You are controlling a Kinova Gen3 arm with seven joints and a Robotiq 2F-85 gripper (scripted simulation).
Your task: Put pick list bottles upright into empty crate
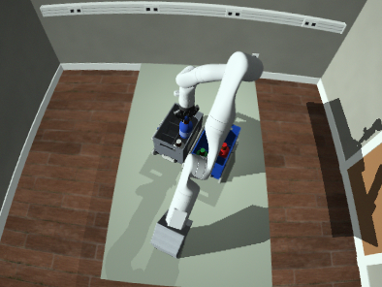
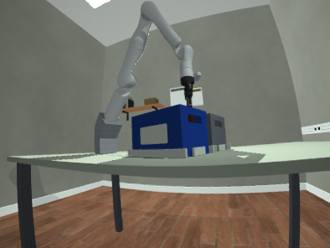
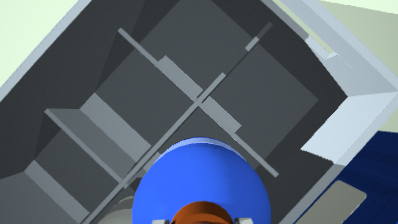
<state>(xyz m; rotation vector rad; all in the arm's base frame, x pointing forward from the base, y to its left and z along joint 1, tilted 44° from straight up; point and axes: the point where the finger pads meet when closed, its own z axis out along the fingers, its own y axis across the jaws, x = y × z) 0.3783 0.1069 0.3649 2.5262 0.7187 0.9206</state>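
Right now my hand is 18 cm above the grey crate, 4 cm to the right of it and 1 cm short of it. From my hand the other things lie so: green-capped bottle: 17 cm below, 12 cm behind, 11 cm to the right; blue crate: 18 cm to the right, 18 cm below, 5 cm behind; white bottle: 17 cm below, 8 cm behind, 3 cm to the left.
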